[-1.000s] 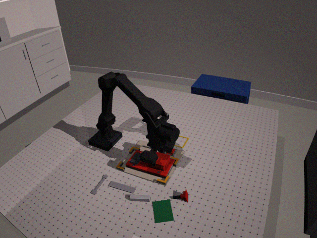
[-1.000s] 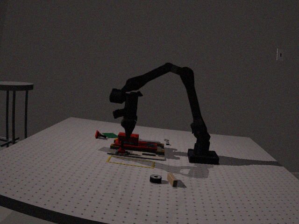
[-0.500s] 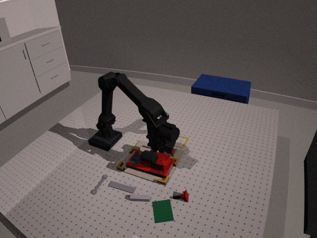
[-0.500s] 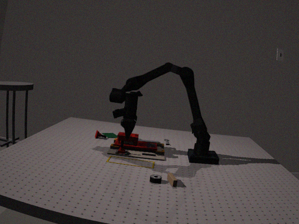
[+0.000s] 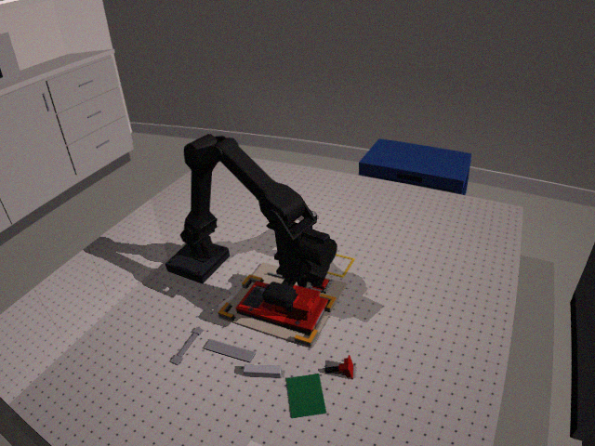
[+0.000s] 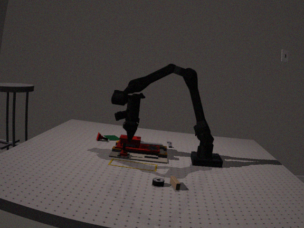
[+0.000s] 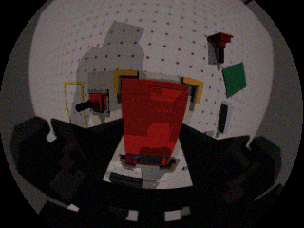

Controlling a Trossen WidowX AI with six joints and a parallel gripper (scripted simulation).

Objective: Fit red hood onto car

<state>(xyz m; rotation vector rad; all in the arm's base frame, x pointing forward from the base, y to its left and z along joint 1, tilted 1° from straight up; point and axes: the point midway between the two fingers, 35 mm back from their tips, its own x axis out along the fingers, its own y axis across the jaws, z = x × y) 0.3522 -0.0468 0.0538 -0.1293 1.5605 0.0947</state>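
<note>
Now: the grey engine block 20 mm below my gripper tip. Also, from my gripper tip: wooden block: 250 mm behind, 370 mm to the left, 40 mm below; then green card: 140 mm ahead, 190 mm to the right, 50 mm below; then red hood: 10 mm above.
</note>
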